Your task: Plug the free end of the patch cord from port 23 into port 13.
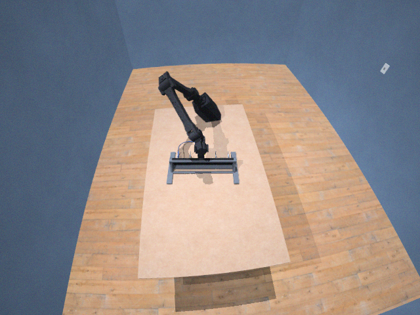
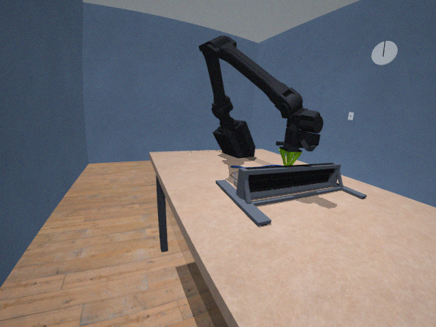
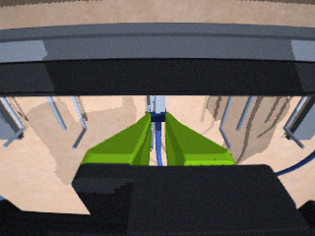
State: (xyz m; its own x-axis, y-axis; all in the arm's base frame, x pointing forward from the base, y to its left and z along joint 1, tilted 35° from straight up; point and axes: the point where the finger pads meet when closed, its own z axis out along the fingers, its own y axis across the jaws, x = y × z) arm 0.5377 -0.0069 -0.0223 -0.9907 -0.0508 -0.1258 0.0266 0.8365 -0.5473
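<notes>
The plug is 20 mm ahead of my hand.
</notes>
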